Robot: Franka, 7 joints.
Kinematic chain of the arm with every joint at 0, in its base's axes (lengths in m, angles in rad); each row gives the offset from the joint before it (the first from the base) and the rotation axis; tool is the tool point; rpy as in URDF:
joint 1: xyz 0 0 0.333 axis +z
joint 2: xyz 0 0 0 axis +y
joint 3: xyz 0 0 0.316 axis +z
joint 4: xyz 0.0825 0 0 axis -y
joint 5: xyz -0.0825 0 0.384 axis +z
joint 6: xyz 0 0 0 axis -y
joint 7: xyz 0.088 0 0 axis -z
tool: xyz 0 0 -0.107 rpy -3.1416 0 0
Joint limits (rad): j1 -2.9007..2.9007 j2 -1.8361..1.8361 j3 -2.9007..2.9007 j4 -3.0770..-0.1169 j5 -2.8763..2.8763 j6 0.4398..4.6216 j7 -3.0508..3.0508
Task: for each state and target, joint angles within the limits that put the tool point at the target. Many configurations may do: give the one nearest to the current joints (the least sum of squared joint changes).
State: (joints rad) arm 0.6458 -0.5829 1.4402 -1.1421 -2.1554 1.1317 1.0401
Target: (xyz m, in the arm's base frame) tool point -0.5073 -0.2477 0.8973
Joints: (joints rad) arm 0.9752 -0.8745 1.4886 -0.8188 -2.2914 1.2939 1.0401
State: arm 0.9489 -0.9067 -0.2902 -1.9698 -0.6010 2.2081 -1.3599
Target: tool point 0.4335 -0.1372 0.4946
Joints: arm 0.6955 -0.6156 -0.8566 -2.3370 -0.6293 2.0850 -1.3599
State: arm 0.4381 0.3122 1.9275 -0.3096 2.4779 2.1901 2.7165
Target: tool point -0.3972 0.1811 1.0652
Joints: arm 0.2914 -0.2431 1.9809 -0.6613 2.4796 2.2641 2.7165
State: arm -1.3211 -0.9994 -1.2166 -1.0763 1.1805 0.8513 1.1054
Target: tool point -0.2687 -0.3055 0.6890
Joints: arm -0.9732 -0.5332 -1.2170 -1.7439 0.9807 0.8889 1.1054
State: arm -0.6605 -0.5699 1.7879 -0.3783 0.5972 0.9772 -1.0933
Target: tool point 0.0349 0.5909 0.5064
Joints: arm -0.9329 -0.8382 1.8501 -1.0718 0.4838 0.6811 -1.0933
